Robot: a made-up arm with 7 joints. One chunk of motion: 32 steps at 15 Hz.
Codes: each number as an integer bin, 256 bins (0 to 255) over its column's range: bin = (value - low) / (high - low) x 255, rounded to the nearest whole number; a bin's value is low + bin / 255 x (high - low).
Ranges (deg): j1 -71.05..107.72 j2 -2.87..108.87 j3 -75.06..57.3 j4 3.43..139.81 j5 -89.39..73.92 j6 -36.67..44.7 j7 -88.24..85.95
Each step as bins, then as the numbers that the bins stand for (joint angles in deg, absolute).
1 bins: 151 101 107 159 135 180 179
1 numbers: 34.81 41.39 -19.52 88.47 -2.93 20.77 34.03
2 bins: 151 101 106 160 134 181 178
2 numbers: 34.81 41.39 -20.04 89.00 -3.57 21.09 33.35
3 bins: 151 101 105 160 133 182 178
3 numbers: 34.81 41.39 -20.56 89.00 -4.21 21.41 33.35
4 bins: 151 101 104 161 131 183 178
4 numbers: 34.81 41.39 -21.08 89.54 -5.49 21.72 33.35
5 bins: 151 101 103 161 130 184 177
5 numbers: 34.81 41.39 -21.60 89.54 -6.13 22.04 32.67
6 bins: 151 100 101 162 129 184 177
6 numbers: 34.81 40.95 -22.64 90.07 -6.77 22.04 32.67
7 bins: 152 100 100 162 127 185 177
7 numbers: 35.51 40.95 -23.15 90.07 -8.06 22.36 32.67
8 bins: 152 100 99 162 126 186 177
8 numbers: 35.51 40.95 -23.67 90.07 -8.70 22.68 32.67
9 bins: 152 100 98 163 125 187 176
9 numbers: 35.51 40.95 -24.19 90.61 -9.34 23.00 31.99
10 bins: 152 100 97 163 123 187 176
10 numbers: 35.51 40.95 -24.71 90.61 -10.62 23.00 31.99
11 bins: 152 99 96 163 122 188 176
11 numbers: 35.51 40.51 -25.23 90.61 -11.26 23.32 31.99
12 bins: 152 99 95 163 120 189 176
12 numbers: 35.51 40.51 -25.75 90.61 -12.54 23.64 31.99
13 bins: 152 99 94 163 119 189 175
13 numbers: 35.51 40.51 -26.27 90.61 -13.18 23.64 31.30
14 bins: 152 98 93 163 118 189 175
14 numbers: 35.51 40.07 -26.79 90.61 -13.82 23.64 31.30
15 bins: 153 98 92 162 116 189 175
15 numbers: 36.21 40.07 -27.31 90.07 -15.10 23.64 31.30
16 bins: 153 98 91 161 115 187 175
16 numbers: 36.21 40.07 -27.83 89.54 -15.74 23.00 31.30
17 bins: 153 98 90 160 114 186 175
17 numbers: 36.21 40.07 -28.34 89.00 -16.38 22.68 31.30
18 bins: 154 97 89 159 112 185 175
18 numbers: 36.91 39.64 -28.86 88.47 -17.66 22.36 31.30
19 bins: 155 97 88 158 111 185 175
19 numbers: 37.61 39.64 -29.38 87.93 -18.30 22.36 31.30
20 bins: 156 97 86 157 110 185 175
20 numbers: 38.32 39.64 -30.42 87.40 -18.94 22.36 31.30
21 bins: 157 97 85 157 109 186 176
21 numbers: 39.02 39.64 -30.94 87.40 -19.58 22.68 31.99
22 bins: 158 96 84 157 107 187 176
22 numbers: 39.72 39.20 -31.46 87.40 -20.86 23.00 31.99
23 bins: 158 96 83 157 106 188 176
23 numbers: 39.72 39.20 -31.98 87.40 -21.50 23.32 31.99
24 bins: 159 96 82 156 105 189 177
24 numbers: 40.42 39.20 -32.50 86.86 -22.14 23.64 32.67
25 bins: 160 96 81 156 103 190 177
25 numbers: 41.12 39.20 -33.02 86.86 -23.43 23.96 32.67
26 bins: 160 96 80 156 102 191 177
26 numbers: 41.12 39.20 -33.54 86.86 -24.07 24.28 32.67
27 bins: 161 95 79 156 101 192 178
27 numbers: 41.82 38.76 -34.05 86.86 -24.71 24.60 33.35
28 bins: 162 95 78 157 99 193 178
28 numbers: 42.52 38.76 -34.57 87.40 -25.99 24.92 33.35
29 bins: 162 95 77 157 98 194 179
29 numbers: 42.52 38.76 -35.09 87.40 -26.63 25.24 34.03
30 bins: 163 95 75 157 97 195 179
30 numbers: 43.22 38.76 -36.13 87.40 -27.27 25.55 34.03
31 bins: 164 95 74 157 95 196 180
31 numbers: 43.92 38.76 -36.65 87.40 -28.55 25.87 34.72
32 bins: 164 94 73 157 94 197 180
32 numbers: 43.92 38.32 -37.17 87.40 -29.19 26.19 34.72
